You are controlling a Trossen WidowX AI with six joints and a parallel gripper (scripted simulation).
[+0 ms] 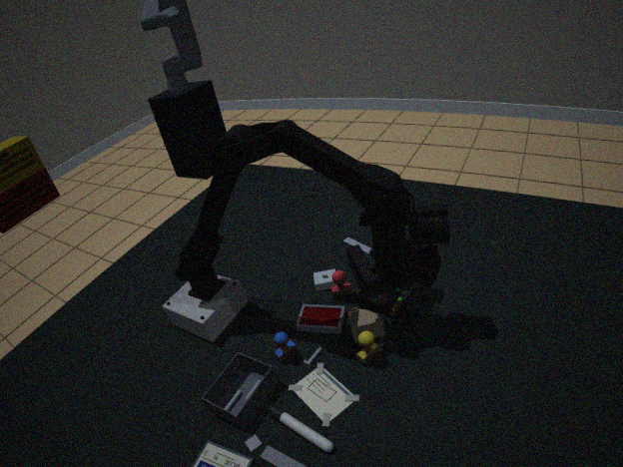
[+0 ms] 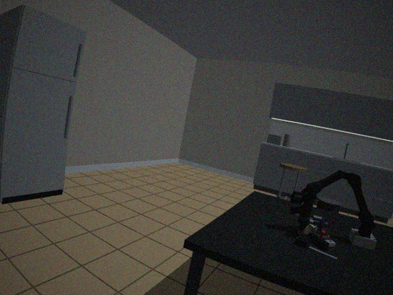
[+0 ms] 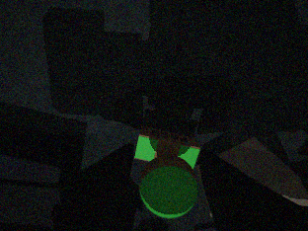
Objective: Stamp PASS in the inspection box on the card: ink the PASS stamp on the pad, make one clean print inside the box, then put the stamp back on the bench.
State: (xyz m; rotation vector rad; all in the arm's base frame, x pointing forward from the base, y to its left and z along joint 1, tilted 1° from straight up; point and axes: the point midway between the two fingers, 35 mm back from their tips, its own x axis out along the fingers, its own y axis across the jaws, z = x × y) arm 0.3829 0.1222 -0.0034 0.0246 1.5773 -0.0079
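Right now my gripper tip is right at the green-knobbed PASS stamp. The rest, counted from my gripper tip: red-knobbed stamp 120 mm behind, 10 mm to the left; then tan block 30 mm behind, 60 mm to the right; then yellow stamp 120 mm to the right.
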